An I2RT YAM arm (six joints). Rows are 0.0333 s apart.
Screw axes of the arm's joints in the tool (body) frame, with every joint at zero. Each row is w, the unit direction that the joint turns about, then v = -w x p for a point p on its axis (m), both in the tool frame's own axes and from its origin. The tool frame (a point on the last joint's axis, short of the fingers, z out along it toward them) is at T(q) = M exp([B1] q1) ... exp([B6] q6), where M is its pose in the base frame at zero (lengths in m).
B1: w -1 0 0 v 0 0.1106 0
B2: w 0 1 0 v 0.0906 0 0.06
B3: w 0 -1 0 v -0.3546 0 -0.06
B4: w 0 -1 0 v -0.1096 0 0
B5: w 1 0 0 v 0 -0.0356 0
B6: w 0 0 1 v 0 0 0
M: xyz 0.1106 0 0.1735 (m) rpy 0 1.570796 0 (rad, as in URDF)
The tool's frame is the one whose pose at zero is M.
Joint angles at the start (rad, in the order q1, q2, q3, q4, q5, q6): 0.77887 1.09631 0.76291 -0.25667 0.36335 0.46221
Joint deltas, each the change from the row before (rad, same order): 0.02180 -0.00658 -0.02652 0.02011 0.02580 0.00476; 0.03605 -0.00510 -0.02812 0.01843 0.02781 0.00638; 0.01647 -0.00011 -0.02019 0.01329 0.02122 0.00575; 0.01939 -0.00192 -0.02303 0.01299 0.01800 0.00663; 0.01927 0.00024 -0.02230 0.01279 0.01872 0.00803; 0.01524 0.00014 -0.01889 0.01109 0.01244 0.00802; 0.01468 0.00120 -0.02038 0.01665 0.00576 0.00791; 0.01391 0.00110 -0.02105 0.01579 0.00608 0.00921; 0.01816 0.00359 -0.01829 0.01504 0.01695 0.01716; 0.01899 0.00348 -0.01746 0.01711 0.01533 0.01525
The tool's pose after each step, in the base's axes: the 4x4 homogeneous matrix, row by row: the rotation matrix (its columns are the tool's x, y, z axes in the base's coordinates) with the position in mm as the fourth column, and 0 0 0 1 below. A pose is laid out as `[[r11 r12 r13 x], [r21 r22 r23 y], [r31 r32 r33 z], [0 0 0 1]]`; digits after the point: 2 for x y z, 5 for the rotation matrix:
[[-0.54600 -0.22269 0.80765 174.93], [0.03532 0.95705 0.28776 160.96], [-0.83704 0.18564 -0.51469 259.56], [0 0 0 1]]
[[-0.54095 -0.23311 0.80810 168.01], [0.02267 0.95643 0.29108 164.69], [-0.84075 0.17577 -0.51210 252.99], [0 0 0 1]]
[[-0.53854 -0.22975 0.81068 164.86], [0.01780 0.95879 0.28355 165.90], [-0.84241 0.16713 -0.51225 247.54], [0 0 0 1]]
[[-0.53802 -0.23099 0.81067 160.73], [0.01088 0.95974 0.28069 167.13], [-0.84286 0.15984 -0.51385 241.50], [0 0 0 1]]
[[-0.53810 -0.23081 0.81066 156.78], [0.00433 0.96100 0.27650 168.38], [-0.84287 0.15230 -0.51612 235.28], [0 0 0 1]]
[[-0.53934 -0.23154 0.80963 153.51], [0.00023 0.96141 0.27511 169.23], [-0.84209 0.14857 -0.51848 230.04], [0 0 0 1]]
[[-0.54145 -0.23685 0.80668 150.34], [-0.00261 0.95997 0.28011 170.28], [-0.84073 0.14956 -0.52040 224.52], [0 0 0 1]]
[[-0.54439 -0.24036 0.80366 147.15], [-0.00476 0.95894 0.28358 170.95], [-0.83882 0.15055 -0.52318 218.77], [0 0 0 1]]
[[-0.54493 -0.23605 0.80457 143.69], [-0.00043 0.95963 0.28126 172.21], [-0.83848 0.15292 -0.52304 213.50], [0 0 0 1]]
[[-0.54400 -0.23507 0.80548 140.12], [0.00346 0.95932 0.28230 173.67], [-0.83908 0.15636 -0.52106 208.71], [0 0 0 1]]

